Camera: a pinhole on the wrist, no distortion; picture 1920 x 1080 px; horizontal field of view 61.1 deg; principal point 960.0 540.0 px. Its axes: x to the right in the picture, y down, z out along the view. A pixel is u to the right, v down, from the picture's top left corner.
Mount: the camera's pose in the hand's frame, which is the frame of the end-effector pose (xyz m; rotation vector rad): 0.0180 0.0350 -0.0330 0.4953 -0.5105 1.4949
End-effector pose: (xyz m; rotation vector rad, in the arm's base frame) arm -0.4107 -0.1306 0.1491 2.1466 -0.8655 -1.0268
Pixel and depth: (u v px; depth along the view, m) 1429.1 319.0 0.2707
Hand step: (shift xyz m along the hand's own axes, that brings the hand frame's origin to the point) 0.0519 -0.0657 0.2305
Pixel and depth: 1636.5 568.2 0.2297
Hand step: 0.0119 -0.0264 0.2080
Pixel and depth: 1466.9 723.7 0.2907
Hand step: -0.0178 -0.0664 0.2538
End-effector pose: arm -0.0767 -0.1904 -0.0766 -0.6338 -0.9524 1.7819
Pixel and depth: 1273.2 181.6 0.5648
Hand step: 0.1357 -0.2193 0.4845
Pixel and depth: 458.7 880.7 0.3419
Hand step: -0.0598 -0.2531 0.1769
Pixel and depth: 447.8 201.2 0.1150
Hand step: 0.0399 -0.0634 0.0373
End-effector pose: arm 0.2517 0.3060 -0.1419 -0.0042 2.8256 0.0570
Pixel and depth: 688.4 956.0 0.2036
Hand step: -0.0374 -0.1134 0.1092
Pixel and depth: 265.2 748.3 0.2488
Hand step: -0.0187 -0.1987 0.1021
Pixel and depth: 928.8 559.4 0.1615
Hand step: 0.0137 -0.0644 0.0943
